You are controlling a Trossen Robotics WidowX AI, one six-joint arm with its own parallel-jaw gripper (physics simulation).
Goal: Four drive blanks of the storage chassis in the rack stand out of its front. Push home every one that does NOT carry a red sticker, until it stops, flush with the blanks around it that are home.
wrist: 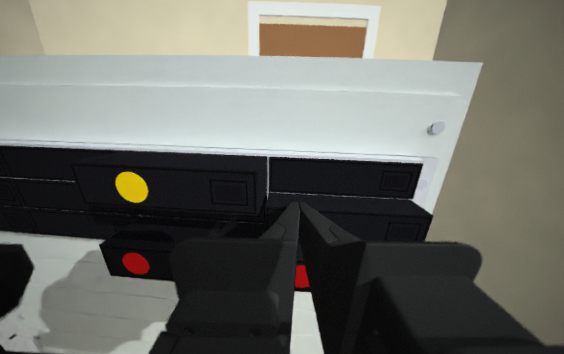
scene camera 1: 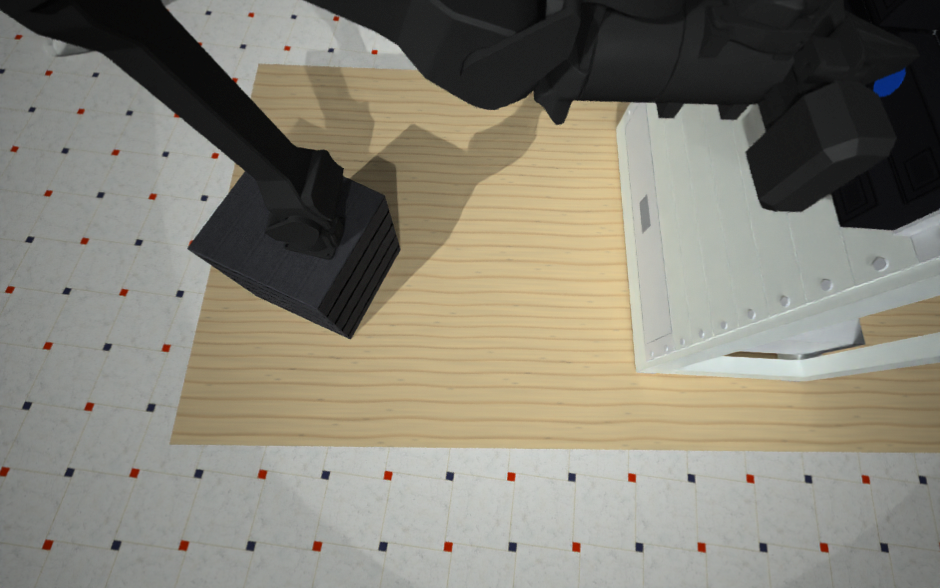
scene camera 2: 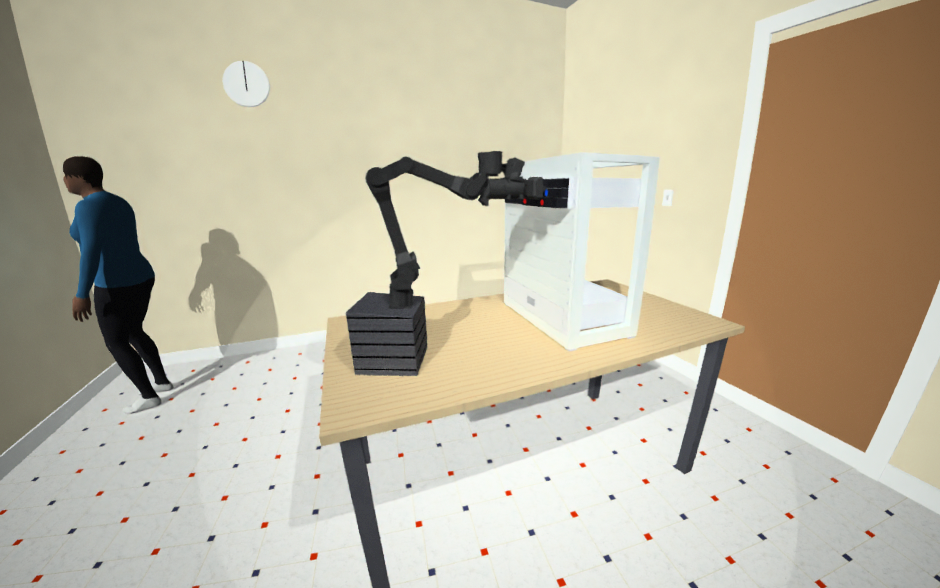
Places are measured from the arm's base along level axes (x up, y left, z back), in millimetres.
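Pixels of known places: gripper, fingertip midpoint: (wrist: 297,208) (scene camera 1: 909,58) (scene camera 2: 545,188); arm's base, origin of the base link: (scene camera 1: 315,233) (scene camera 2: 400,304).
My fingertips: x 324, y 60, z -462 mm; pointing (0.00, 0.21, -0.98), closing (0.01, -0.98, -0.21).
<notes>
Ahead of a thing's pixels: the offset from my fingertips to its top centre. Level surfaces: height alone.
The black chassis is in the white rack (scene camera 1: 707,208) (scene camera 2: 580,277) (wrist: 250,120). In the wrist view, the yellow-stickered blank @[dz -33, dx +29, dy +83 mm] (wrist: 185,187) stands out in the top row, left of the gripper. The blue-stickered blank (wrist: 409,227) stands out in the middle row on the right, its sticker almost wholly hidden by the fingers. Two red-stickered blanks (wrist: 136,263) (wrist: 302,276) stand out in the bottom row, the right one mostly hidden. My gripper (wrist: 297,208) is shut and empty, its tips in front of the blue-stickered blank's upper left part; contact cannot be told.
A flush blank @[dz -85, dx +29, dy -20 mm] (wrist: 340,177) lies above the blue-stickered one. The rack stands on the wooden table @[dx -509 mm] (scene camera 1: 485,402) (scene camera 2: 485,360). The arm's base is on a dark slatted block (scene camera 1: 242,228) (scene camera 2: 384,339) at the table's left end. A person (scene camera 2: 110,228) stands on the floor at the left.
</notes>
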